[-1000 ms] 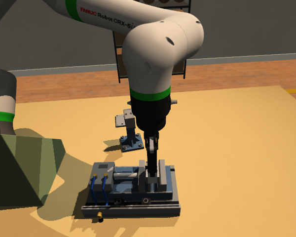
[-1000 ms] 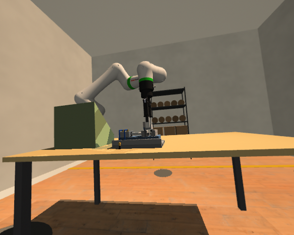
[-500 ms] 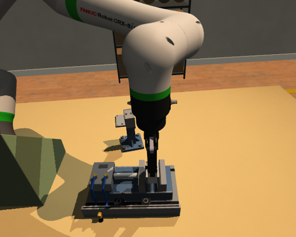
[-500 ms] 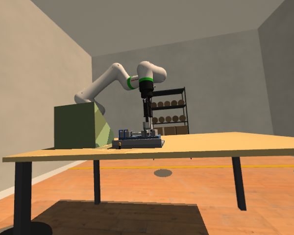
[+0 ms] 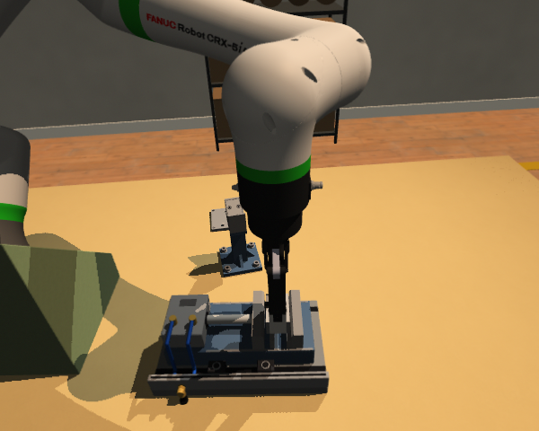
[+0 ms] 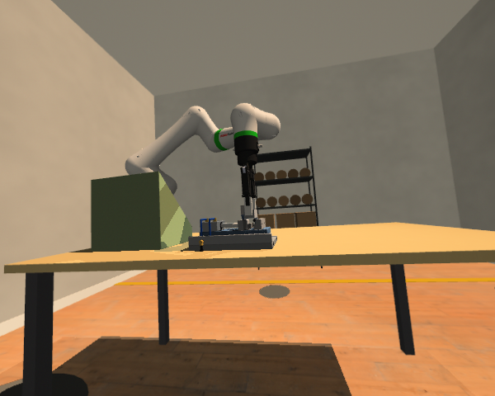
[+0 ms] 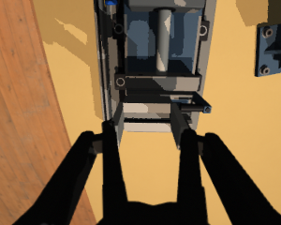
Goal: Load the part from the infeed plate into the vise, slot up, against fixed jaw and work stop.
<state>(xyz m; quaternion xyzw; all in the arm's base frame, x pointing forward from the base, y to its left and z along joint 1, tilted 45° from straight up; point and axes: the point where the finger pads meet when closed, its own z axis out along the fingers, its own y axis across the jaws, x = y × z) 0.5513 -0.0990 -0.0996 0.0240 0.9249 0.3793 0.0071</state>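
Now: the part 2 cm below my hand. The rest, counted from my hand: moving jaw (6 cm below, 3 cm behind, 2 cm to the left); fixed jaw (6 cm below, 3 cm ahead, 2 cm to the left); work stop (7 cm to the left, 5 cm below).
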